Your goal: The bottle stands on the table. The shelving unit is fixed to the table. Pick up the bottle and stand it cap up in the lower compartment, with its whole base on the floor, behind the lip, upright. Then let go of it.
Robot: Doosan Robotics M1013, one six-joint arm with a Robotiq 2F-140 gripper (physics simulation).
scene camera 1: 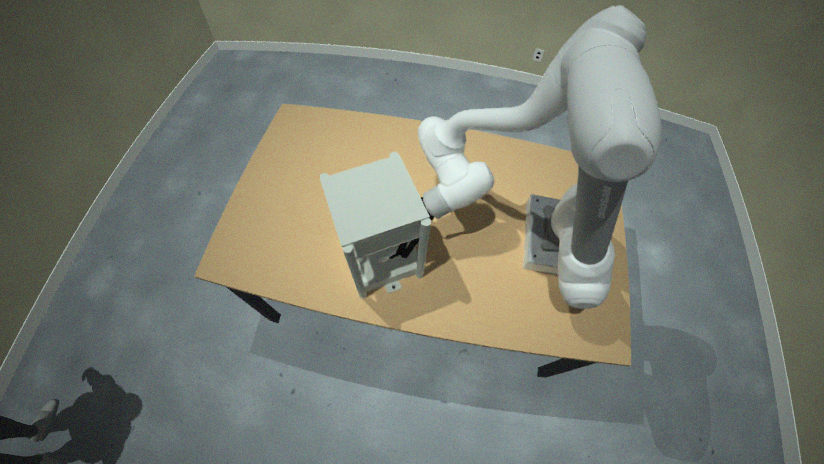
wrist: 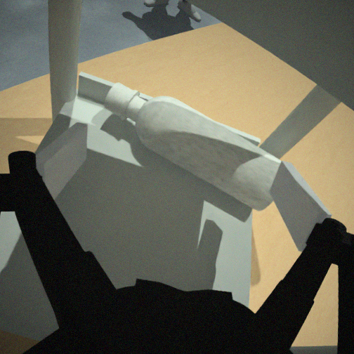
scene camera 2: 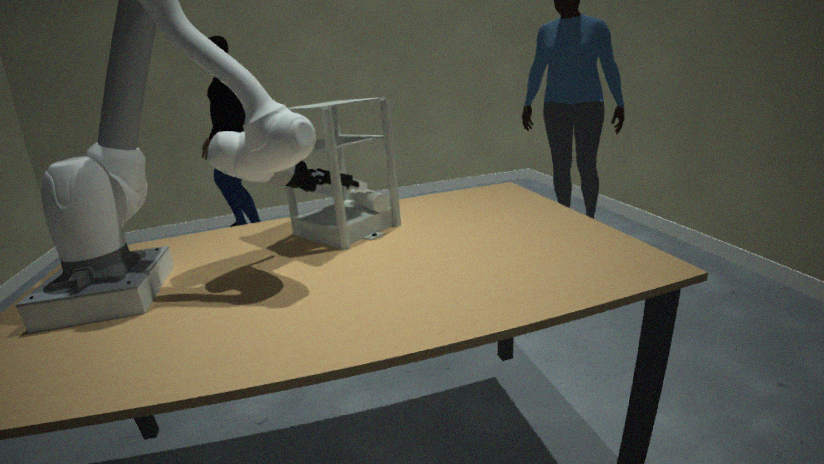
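Pixels of known places: gripper, fingertip midpoint: point(scene camera 2: 348, 190); arm's base at its link origin: point(scene camera 2: 100, 271).
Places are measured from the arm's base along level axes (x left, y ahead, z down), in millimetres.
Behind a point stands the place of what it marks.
The white bottle point(scene camera 1: 367, 270) point(scene camera 2: 377, 200) point(wrist: 200, 150) lies on its side in the lower compartment of the pale shelving unit point(scene camera 1: 374, 201) @(x 224, y 618, z -302 mm) point(scene camera 2: 389, 167) @(x 165, y 768, z -110 mm) point(wrist: 64, 55), along the lip at the far side in the wrist view. Its cap end is at the left there and its base at the right. My gripper point(scene camera 1: 406, 249) point(scene camera 2: 352, 182) @(x 213, y 650, z -49 mm) point(wrist: 181, 182) reaches into the lower compartment and is open and empty. In the wrist view the right finger pad overlaps the edge of the bottle's base; I cannot tell whether they touch. The left pad is apart from the cap.
The unit's corner posts and the boards above the lower compartment stand close around the gripper. A small fixing tab point(scene camera 1: 393, 286) @(x 310, y 556, z 58 mm) point(scene camera 2: 373, 235) @(x 105, y 693, z 61 mm) is at the unit's foot on the table point(scene camera 1: 276, 149) @(x -160, y 1200, z 66 mm) point(scene camera 2: 490, 259) @(x -171, y 921, z 66 mm). Two people stand beyond the table in scene camera 2.
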